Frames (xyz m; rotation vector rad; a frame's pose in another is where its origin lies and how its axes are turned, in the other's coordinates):
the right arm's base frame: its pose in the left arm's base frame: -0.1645 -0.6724 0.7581 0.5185 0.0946 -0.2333
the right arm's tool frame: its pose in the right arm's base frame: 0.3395 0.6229 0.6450 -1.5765 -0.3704 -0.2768
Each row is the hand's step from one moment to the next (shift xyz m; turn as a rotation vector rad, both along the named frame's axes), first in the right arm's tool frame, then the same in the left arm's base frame.
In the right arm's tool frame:
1: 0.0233 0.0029 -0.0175 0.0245 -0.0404 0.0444
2: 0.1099 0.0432 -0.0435 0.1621 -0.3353 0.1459
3: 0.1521 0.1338 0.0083 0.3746 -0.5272 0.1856
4: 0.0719 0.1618 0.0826 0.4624 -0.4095 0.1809
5: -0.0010 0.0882 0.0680 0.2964 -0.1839 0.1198
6: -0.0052 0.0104 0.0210 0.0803 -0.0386 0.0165
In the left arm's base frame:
1: 0.0190 -0.0218 -0.0048 0.0166 0.0160 0.0606
2: 0.1075 -0.0579 -0.0304 0.0573 -0.0482 0.3929
3: 0.1883 0.0066 -0.0750 0.1911 -0.1529 0.6267
4: 0.1392 0.1078 -0.0848 0.3123 -0.1426 0.5444
5: 0.0435 0.0919 -0.0455 0.2289 -0.0593 0.2831
6: 0.0030 0.0238 -0.0007 0.0629 -0.0259 0.0599

